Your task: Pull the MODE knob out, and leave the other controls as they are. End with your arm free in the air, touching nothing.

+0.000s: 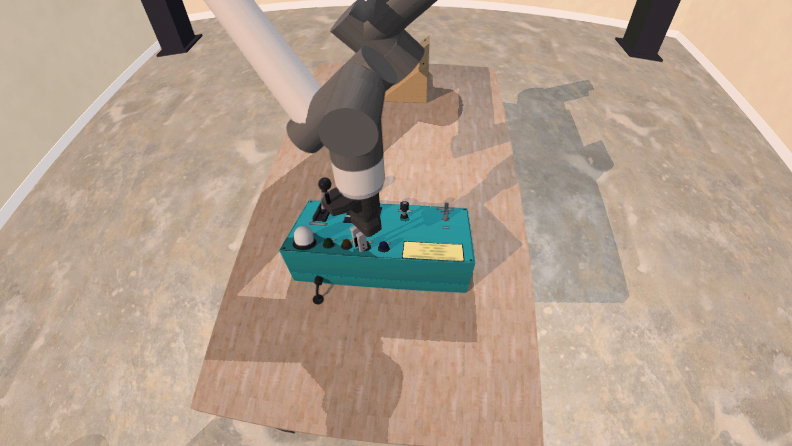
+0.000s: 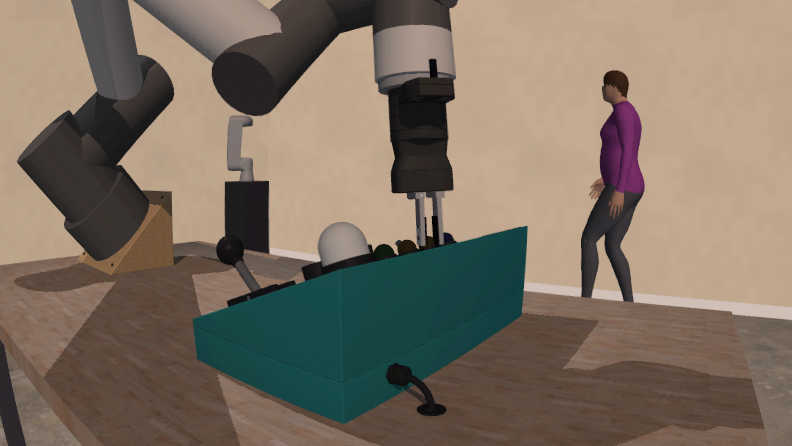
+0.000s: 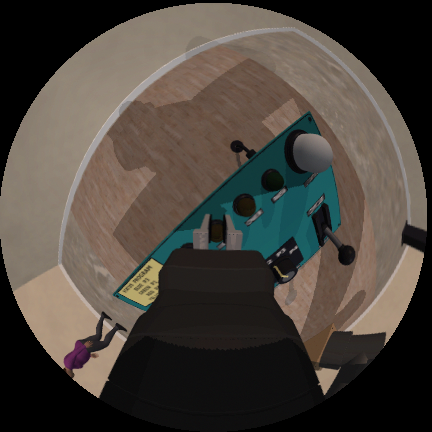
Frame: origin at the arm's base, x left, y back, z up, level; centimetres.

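Seen in the pictures: gripper, between the fingertips: (image 1: 360, 247) (image 2: 430, 244) (image 3: 216, 222); arm's base, origin of its link: (image 1: 404, 66) (image 2: 119, 227) (image 3: 327, 348).
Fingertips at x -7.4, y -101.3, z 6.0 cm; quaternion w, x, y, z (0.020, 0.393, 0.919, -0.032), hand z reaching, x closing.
Note:
Offsets run from my fingertips to a thing's top centre. "pt": to the spot under its first point.
My gripper (image 1: 360, 247) (image 2: 431, 242) (image 3: 216, 222) points down at the teal control box (image 1: 382, 274) (image 2: 432, 310) (image 3: 295, 215). Its fingers are shut on a dark amber round cap @(pt dx +0.6, dy +0.8, dz +0.8 cm) (image 3: 217, 232), one on each side, at the high edge of the box face. Another amber cap @(pt dx -3.6, dy +0.5, dz +0.7 cm) (image 1: 346, 243) (image 3: 244, 205) and a dark green cap @(pt dx -8.3, dy +0.6, dz +0.6 cm) (image 1: 328, 242) (image 3: 272, 180) stand to one side, a blue cap @(pt dx +5.8, dy +0.0, dz +0.6 cm) (image 1: 383, 246) to the other. A black knob @(dx +10.3, dy +16.9, dz -2.6 cm) (image 1: 404, 207) stands on a short stem farther back. The MODE label cannot be read, so I cannot tell which control it names.
A white dome @(pt dx -14.5, dy +0.5, dz +3.1 cm) (image 1: 303, 236) (image 2: 342, 243) (image 3: 312, 152) and a ball-topped lever (image 1: 324, 183) (image 2: 230, 250) (image 3: 346, 254) rise from the box. A toggle @(dx +22.3, dy +16.8, dz -3.2 cm) (image 1: 446, 211) stands behind the yellow plate @(pt dx +18.0, dy +0.0, dz -1.0 cm) (image 1: 432, 251). A person (image 2: 623, 149) stands beyond the table.

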